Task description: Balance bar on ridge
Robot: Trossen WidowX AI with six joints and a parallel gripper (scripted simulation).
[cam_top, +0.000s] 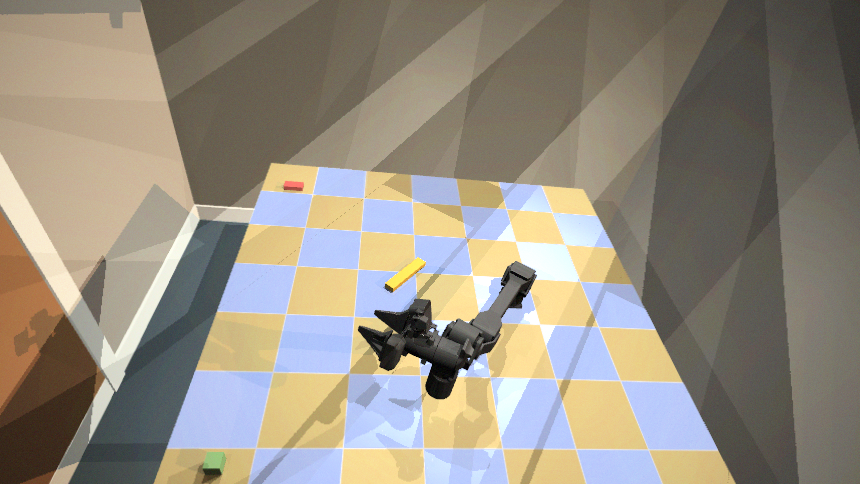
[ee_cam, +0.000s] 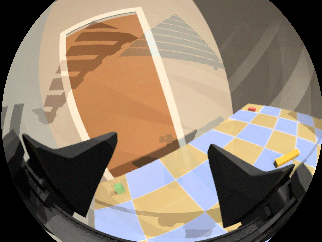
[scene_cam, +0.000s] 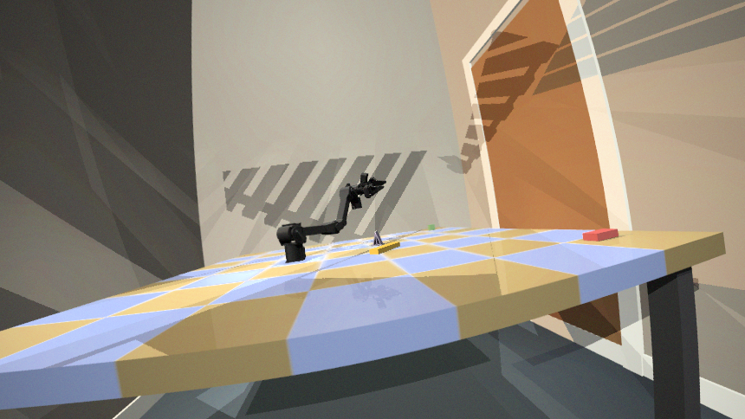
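The bar is 12 cm behind my gripper tip, 41 cm to the right of it and 28 cm below it. The rest, counted from my gripper tip: green block (29 cm ahead, 17 cm to the left, 28 cm below); red block (29 cm ahead, 83 cm to the right, 28 cm below).
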